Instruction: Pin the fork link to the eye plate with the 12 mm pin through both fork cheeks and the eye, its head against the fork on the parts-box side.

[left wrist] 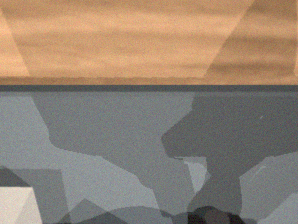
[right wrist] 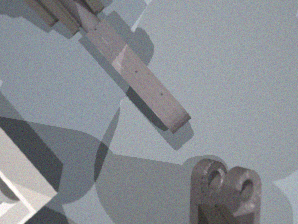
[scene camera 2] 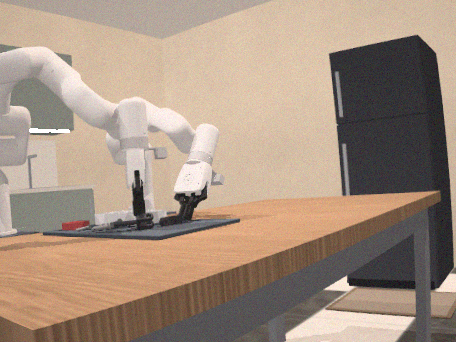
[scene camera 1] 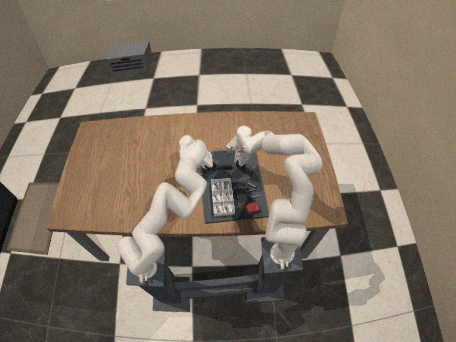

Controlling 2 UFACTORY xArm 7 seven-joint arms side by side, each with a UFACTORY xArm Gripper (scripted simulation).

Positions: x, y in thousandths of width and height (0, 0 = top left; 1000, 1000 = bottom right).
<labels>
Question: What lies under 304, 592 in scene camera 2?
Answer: My right gripper.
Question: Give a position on a dark mat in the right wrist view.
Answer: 280, 569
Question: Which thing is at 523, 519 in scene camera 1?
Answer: A dark mat.
</labels>
